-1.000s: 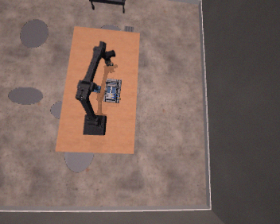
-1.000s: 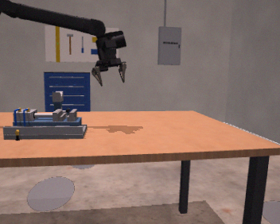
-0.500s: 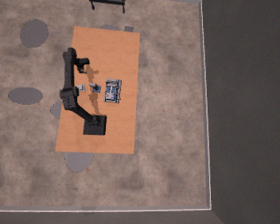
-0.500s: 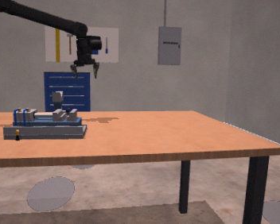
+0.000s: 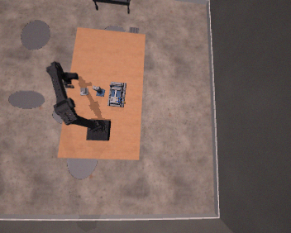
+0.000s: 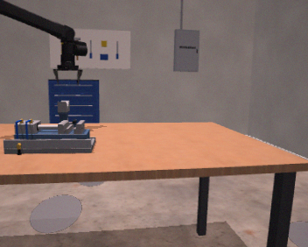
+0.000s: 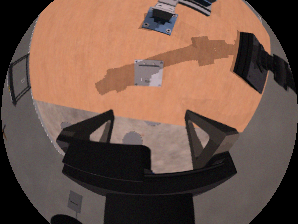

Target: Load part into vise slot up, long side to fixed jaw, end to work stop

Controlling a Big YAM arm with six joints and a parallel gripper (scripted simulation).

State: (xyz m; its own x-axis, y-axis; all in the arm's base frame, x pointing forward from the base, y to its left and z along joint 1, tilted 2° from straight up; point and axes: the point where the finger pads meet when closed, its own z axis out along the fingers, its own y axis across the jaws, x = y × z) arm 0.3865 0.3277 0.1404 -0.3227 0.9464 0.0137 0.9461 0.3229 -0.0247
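Now: hand 22 cm above the grey part, 1 cm to the left of it and 1 cm short of it. The rest, counted from my hand: vise: 38 cm to the right, 20 cm below, 5 cm ahead.
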